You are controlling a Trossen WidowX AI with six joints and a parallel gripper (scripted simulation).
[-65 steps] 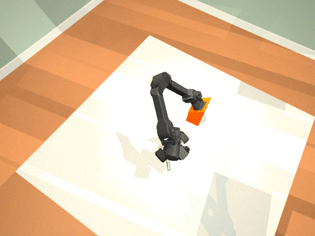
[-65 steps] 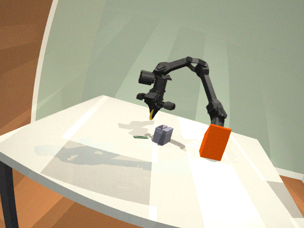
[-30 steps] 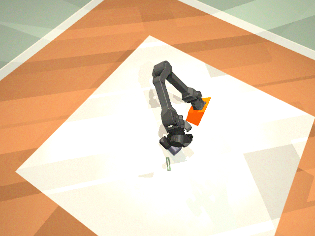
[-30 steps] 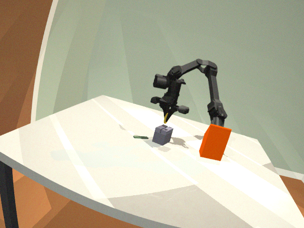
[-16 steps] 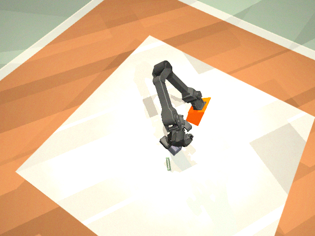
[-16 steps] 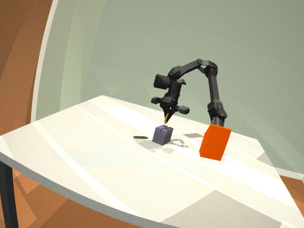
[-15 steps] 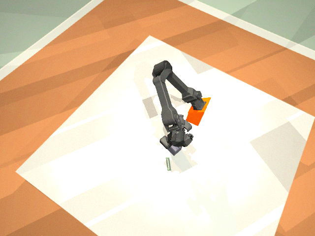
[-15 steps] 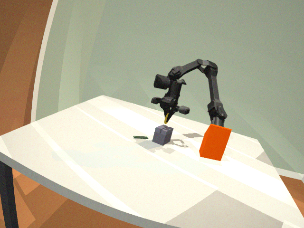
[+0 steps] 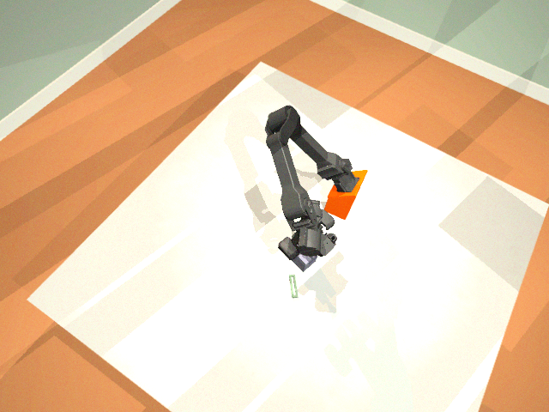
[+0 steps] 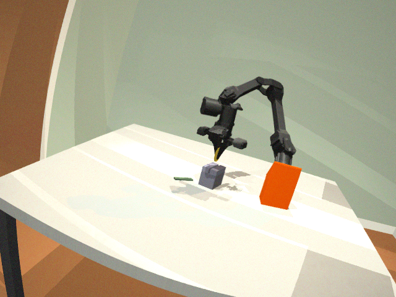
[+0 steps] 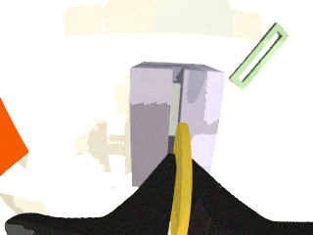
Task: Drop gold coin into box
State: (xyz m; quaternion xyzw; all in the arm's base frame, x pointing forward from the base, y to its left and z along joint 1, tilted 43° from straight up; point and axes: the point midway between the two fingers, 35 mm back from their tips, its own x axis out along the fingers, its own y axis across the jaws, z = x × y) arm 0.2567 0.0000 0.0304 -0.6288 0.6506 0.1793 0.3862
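My gripper tip is now 2 cm below the gold coin.
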